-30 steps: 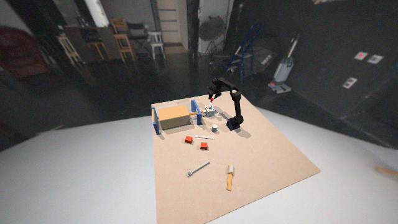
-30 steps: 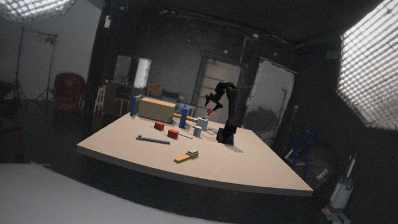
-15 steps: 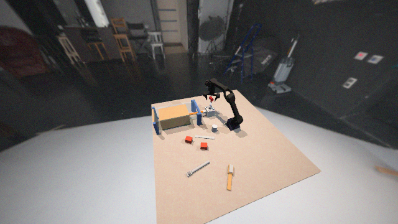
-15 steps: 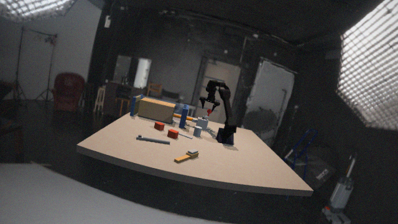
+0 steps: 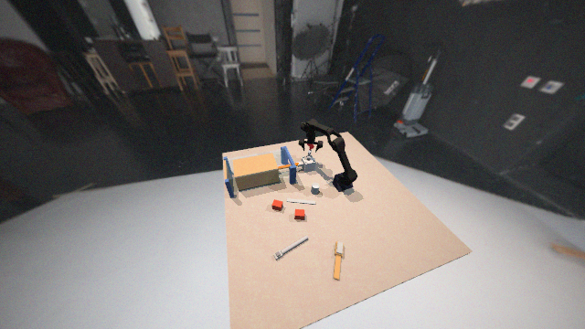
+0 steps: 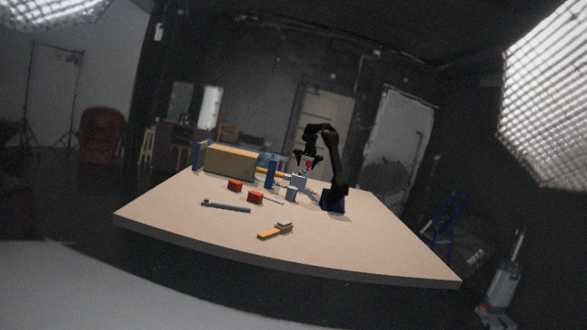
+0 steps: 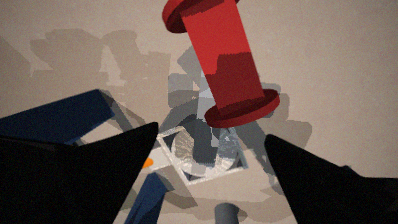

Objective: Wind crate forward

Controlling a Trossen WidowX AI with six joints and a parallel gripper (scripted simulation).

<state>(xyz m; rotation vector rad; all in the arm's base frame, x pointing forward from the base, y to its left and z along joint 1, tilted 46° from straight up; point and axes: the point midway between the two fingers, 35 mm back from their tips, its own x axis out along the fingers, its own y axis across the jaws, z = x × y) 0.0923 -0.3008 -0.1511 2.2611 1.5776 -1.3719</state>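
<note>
Now: gripper tip 2 cm above the winch handle, 1 cm to the left of it and 1 cm past it. Round my gripper tip: grey winch 10 cm below, 3 cm to the left, 2 cm ahead; then red knob 4 cm to the right, 3 cm behind, 1 cm above; then blue steel frame 19 cm ahead, 2 cm below, 1 cm to the left.
</note>
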